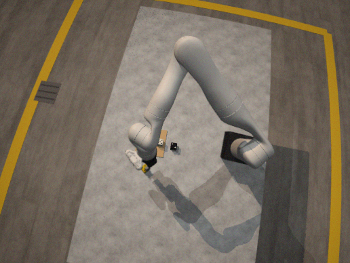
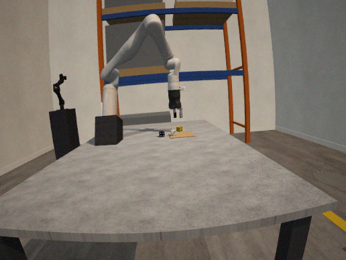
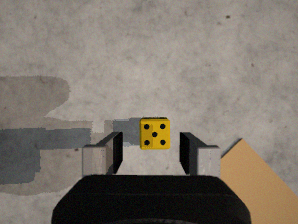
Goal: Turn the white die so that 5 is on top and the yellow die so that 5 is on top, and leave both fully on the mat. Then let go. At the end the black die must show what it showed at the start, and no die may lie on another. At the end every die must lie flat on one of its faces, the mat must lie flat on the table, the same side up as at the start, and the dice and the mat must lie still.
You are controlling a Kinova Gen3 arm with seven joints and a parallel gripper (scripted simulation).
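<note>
My gripper is now 90 mm above the yellow die. Round my hand: white die 150 mm to the right, 90 mm below, 30 mm behind; tan mat 140 mm to the right, 100 mm below, 10 mm ahead; black die 140 mm to the right, 100 mm behind, 90 mm below.
</note>
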